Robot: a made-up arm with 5 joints. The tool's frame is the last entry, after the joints.
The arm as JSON. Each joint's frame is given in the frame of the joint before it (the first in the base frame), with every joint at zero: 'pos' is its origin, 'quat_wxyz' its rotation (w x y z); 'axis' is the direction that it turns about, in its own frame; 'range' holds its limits. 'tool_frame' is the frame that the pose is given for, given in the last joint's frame.
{
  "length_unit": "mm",
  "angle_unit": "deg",
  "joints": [
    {
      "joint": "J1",
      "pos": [
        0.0,
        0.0,
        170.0
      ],
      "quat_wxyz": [
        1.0,
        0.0,
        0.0,
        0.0
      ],
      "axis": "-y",
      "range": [
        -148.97,
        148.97
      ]
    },
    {
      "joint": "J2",
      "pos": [
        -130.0,
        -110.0,
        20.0
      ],
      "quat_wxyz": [
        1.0,
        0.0,
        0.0,
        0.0
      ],
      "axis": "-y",
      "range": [
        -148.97,
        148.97
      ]
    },
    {
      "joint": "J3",
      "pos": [
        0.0,
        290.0,
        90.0
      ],
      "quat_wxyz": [
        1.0,
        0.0,
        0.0,
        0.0
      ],
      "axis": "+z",
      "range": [
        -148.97,
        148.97
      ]
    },
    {
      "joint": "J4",
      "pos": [
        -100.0,
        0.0,
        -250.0
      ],
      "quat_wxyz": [
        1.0,
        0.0,
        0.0,
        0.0
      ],
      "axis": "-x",
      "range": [
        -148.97,
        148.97
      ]
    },
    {
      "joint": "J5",
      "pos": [
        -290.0,
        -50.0,
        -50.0
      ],
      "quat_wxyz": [
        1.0,
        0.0,
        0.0,
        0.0
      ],
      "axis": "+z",
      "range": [
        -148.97,
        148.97
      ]
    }
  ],
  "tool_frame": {
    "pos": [
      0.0,
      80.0,
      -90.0
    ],
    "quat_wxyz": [
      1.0,
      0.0,
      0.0,
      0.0
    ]
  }
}
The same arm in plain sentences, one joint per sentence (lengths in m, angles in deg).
The arm has five revolute joints in a row. What follows holds with every joint at zero, and every direction is one of the base frame's.
Joint 1 is mounted 0.1700 m along +z from the base frame's origin and turns about -y, from -148.97 to 148.97 deg.
Joint 2 is mounted 0.1300 m along -x and 0.1100 m along -y and 0.0200 m along +z from joint 1 and turns about -y, from -148.97 to 148.97 deg.
Joint 3 is mounted 0.2900 m along +y and 0.0900 m along +z from joint 2 and turns about +z, from -148.97 to 148.97 deg.
Joint 4 is mounted 0.1000 m along -x and 0.2500 m along -z from joint 3 and turns about -x, from -148.97 to 148.97 deg.
Joint 5 is mounted 0.2900 m along -x and 0.0500 m along -y and 0.0500 m along -z from joint 4 and turns about +z, from -148.97 to 148.97 deg.
The tool frame, which is the frame that the pose is given for, is mounted 0.0800 m along +y and 0.0900 m along -z from joint 5; its axes are parallel to the base frame's.

